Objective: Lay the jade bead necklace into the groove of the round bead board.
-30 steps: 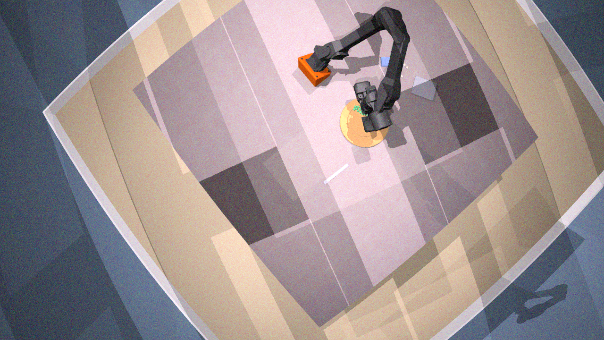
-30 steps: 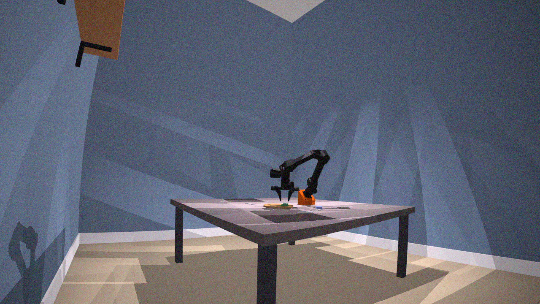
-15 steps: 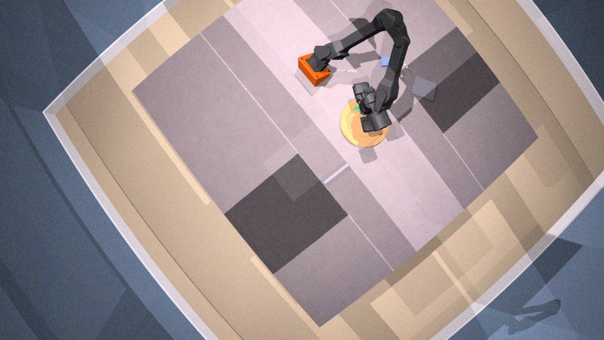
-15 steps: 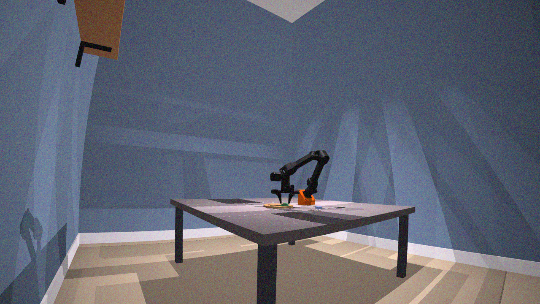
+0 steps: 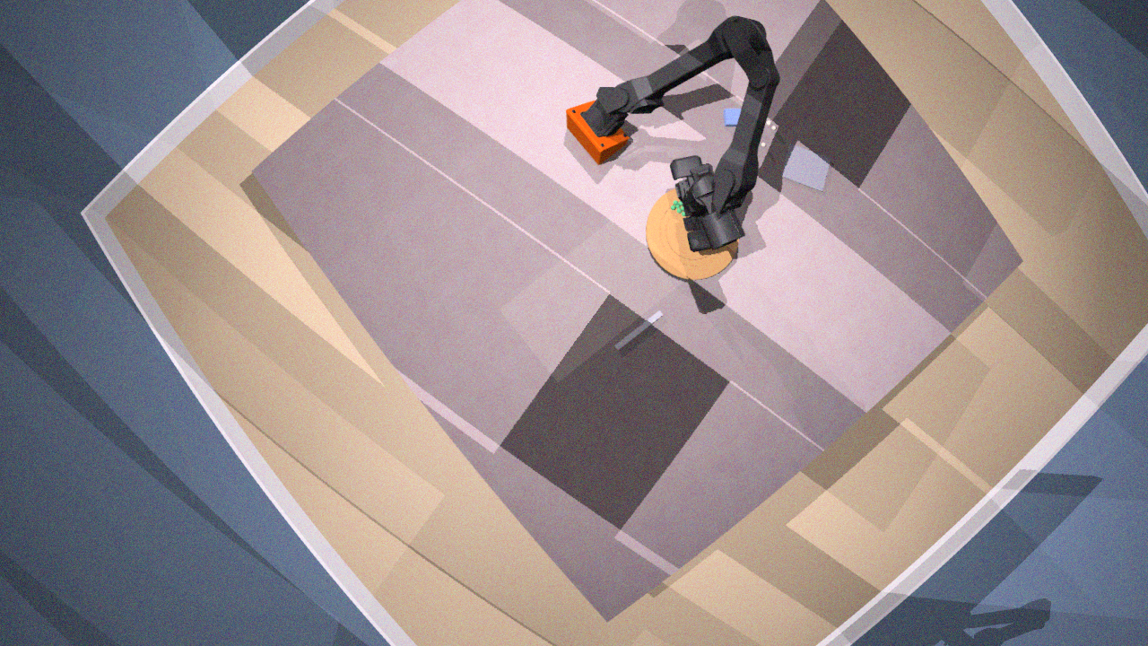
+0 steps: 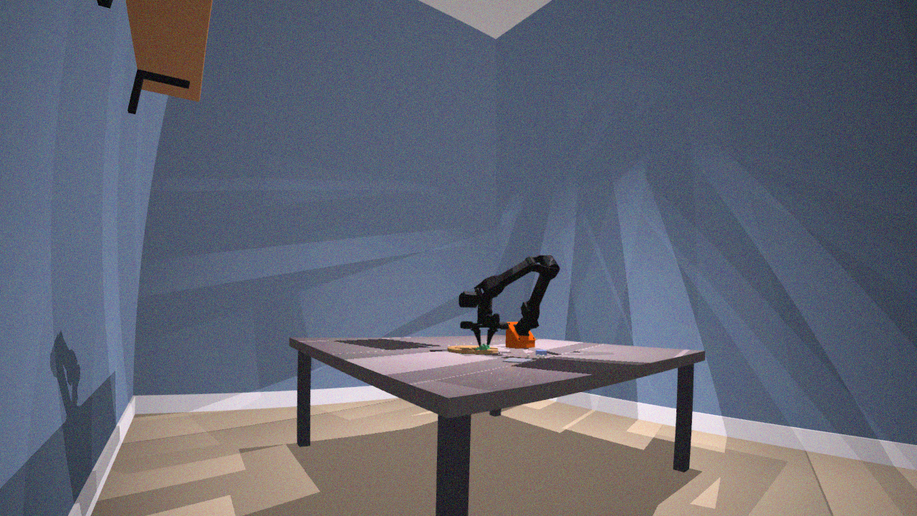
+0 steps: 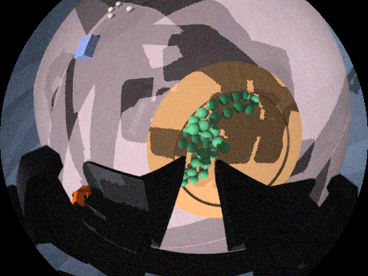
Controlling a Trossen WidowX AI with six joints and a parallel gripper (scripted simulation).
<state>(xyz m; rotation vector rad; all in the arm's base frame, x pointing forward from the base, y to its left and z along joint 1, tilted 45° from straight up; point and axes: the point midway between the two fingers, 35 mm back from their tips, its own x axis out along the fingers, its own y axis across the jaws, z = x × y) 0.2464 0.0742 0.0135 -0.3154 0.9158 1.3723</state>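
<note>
Now: the round tan bead board 4 cm ahead of my gripper tip, 2 cm to the right of it and 1 cm below it. The rest, counted from my gripper tip: white strip (23 cm to the right, 15 cm ahead, 1 cm below); then pale square sheet (29 cm to the left, 7 cm ahead, 1 cm below); then blue cube (21 cm to the left, 12 cm behind, 1 cm below).
</note>
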